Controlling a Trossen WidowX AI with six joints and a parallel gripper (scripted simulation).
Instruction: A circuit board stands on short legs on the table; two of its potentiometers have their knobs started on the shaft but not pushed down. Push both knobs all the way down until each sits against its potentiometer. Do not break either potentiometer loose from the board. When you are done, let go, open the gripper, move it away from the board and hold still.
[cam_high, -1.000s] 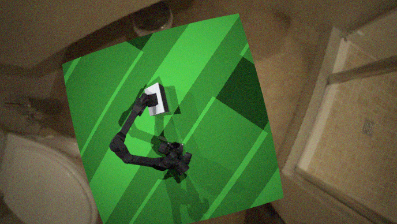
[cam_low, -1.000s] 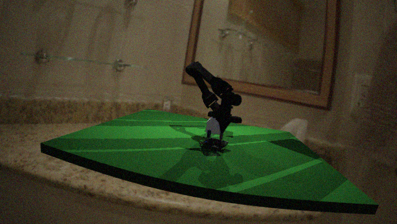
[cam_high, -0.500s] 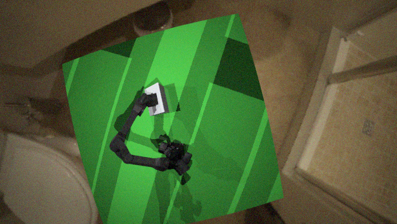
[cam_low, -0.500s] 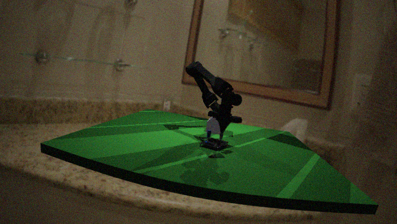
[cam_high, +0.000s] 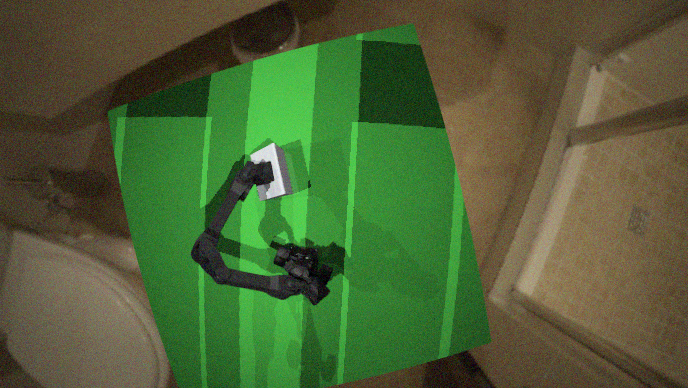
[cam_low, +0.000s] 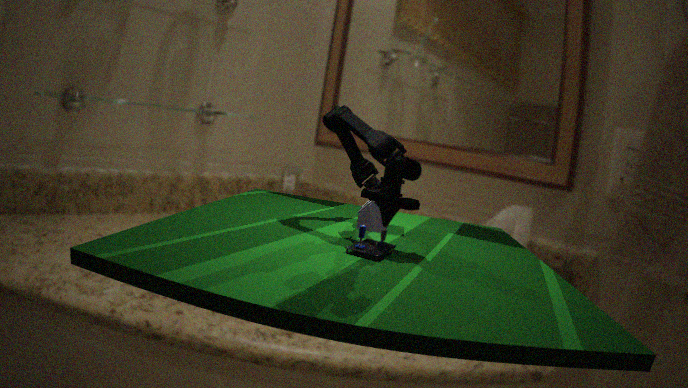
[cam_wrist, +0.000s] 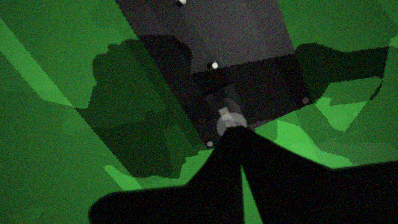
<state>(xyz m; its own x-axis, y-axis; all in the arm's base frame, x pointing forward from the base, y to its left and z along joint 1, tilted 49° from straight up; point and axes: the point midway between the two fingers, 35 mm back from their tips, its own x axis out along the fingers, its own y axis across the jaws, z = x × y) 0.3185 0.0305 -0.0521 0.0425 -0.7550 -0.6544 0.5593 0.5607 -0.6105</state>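
Right now my gripper tip is 20 mm above the grey knob. Round my gripper tip: blue knob: 80 mm ahead, 60 mm to the right, 10 mm below.
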